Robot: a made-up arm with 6 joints.
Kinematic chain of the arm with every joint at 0, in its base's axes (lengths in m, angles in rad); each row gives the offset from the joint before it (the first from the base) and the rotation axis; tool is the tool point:
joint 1: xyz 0 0 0.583 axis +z
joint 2: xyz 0 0 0 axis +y
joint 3: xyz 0 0 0.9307 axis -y
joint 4: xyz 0 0 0 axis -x
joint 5: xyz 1.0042 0 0 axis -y
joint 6: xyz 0 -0.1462 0 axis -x
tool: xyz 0 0 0
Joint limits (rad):
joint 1: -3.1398..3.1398
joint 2: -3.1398..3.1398
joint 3: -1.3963..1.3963
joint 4: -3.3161..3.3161
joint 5: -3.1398..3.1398
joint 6: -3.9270..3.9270
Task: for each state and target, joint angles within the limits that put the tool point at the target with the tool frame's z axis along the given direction. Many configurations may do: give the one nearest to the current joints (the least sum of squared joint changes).
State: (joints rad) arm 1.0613 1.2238 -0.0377 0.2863 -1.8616 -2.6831
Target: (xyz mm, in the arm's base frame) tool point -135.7 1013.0 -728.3 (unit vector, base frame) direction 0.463 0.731 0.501
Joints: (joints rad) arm 1.8306 1.9152 0.4135 0.4890 -2.0686 -2.1209
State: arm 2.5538 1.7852 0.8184 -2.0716 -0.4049 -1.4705
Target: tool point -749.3 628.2 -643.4 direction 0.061 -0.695 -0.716
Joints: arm 2.3255 1.8099 0.3944 -2.4811 -1.1887 -0.8350
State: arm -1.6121 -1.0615 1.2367 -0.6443 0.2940 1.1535
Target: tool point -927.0 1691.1 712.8 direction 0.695 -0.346 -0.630
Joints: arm -1.1452 -1.5953 1.3963 -0.0176 0.9207 0.5231
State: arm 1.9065 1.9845 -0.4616 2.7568 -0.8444 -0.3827
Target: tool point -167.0 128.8 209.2 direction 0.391 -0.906 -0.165
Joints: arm 1.7285 1.2087 -1.1362 3.2849 -0.9212 0.1608
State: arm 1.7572 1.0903 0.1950 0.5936 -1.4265 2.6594
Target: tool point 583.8 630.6 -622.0 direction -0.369 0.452 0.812
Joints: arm 0.9836 1.7888 0.1062 0.3640 -1.8905 2.6266
